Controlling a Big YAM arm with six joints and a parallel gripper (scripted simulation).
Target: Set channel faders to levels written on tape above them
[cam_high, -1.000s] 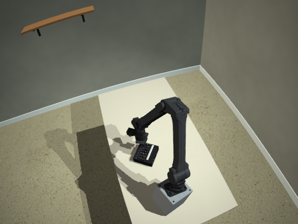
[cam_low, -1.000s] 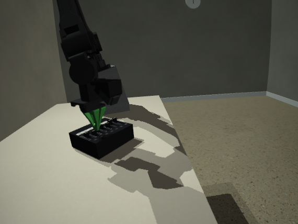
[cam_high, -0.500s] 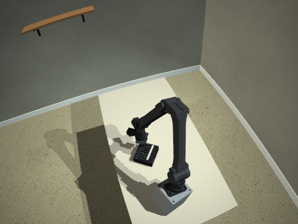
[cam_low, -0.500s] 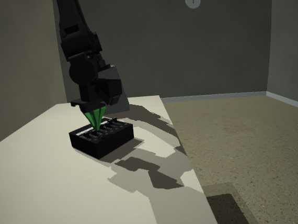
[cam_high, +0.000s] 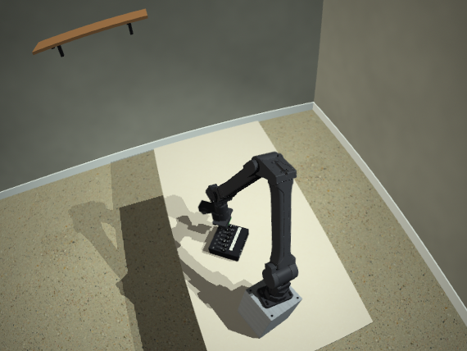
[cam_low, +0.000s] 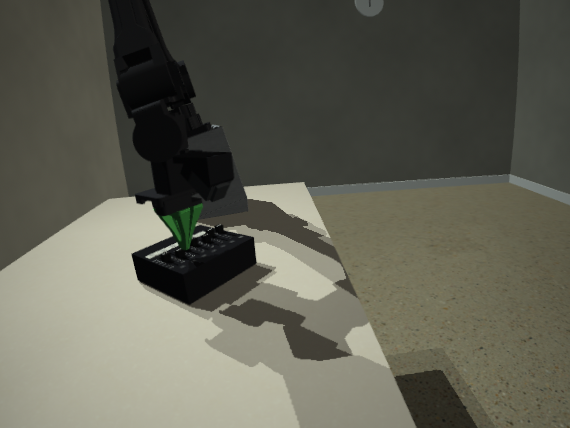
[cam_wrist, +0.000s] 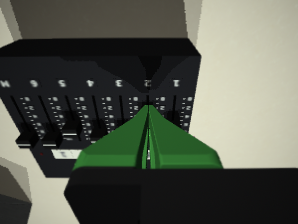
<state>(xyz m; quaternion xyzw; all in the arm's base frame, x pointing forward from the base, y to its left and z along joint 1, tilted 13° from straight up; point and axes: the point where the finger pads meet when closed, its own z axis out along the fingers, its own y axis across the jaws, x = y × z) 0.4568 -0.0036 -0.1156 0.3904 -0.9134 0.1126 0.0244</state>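
My gripper is now 1 cm past the channel 2 fader, 1 cm to the left of it and 2 cm above it. Also, from my hand: master fader cap 11 cm behind, 5 cm to the left, 2 cm below; then channel 1 fader cap 3 cm to the right, 2 cm below.
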